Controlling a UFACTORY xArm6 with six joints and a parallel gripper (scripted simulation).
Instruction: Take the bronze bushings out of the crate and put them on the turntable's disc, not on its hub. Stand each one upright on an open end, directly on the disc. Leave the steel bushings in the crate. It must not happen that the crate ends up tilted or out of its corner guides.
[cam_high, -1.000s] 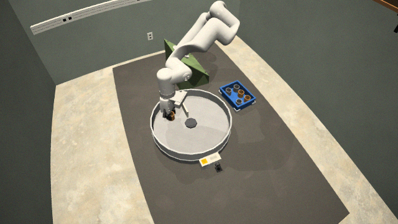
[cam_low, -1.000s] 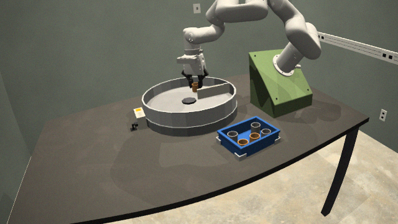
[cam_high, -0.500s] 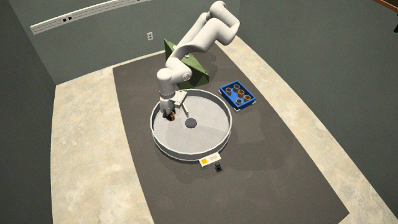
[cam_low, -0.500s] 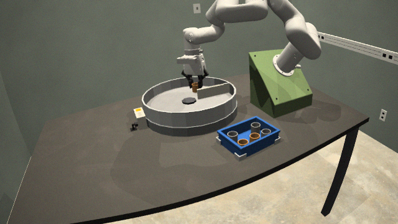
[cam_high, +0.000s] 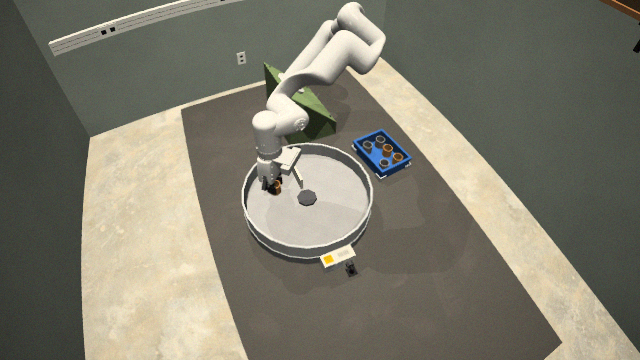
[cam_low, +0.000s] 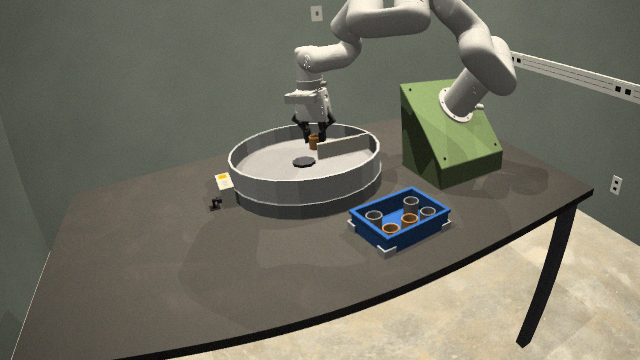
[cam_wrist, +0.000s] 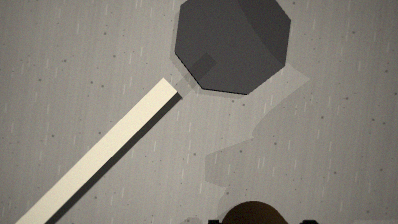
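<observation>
The blue crate is 430 mm to the left of my hand, 90 mm behind it and 70 mm below it. Round my hand: grey turntable disc (90 mm to the left, 60 mm ahead, 40 mm below).
</observation>
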